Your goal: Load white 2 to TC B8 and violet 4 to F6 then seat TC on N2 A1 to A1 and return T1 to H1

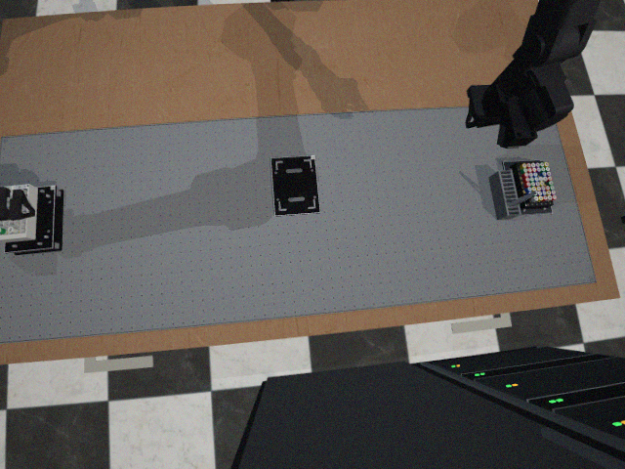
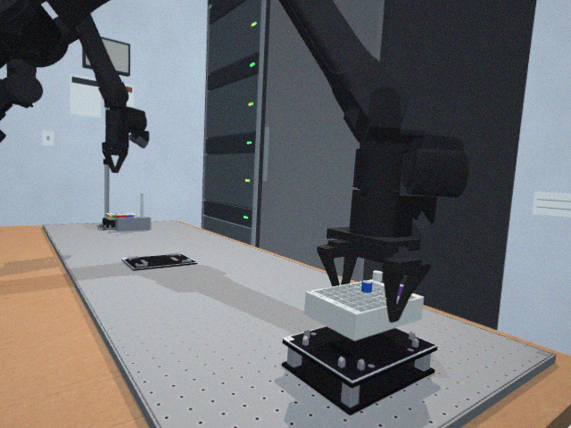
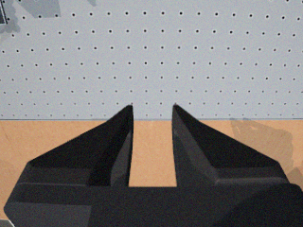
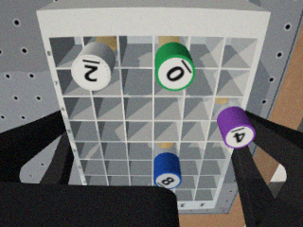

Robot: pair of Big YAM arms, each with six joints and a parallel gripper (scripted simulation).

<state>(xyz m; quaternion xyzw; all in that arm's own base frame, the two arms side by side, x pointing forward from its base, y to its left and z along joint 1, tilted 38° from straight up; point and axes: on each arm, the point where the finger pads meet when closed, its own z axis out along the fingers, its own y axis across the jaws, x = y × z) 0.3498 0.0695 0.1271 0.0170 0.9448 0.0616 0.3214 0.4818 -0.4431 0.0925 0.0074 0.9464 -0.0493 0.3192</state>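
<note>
My right hand is right at the tube carrier TC. Round my right hand: raised nest N2: 60 mm below; grey holder H1: 10 mm ahead, 1240 mm to the left, 70 mm below.
</note>
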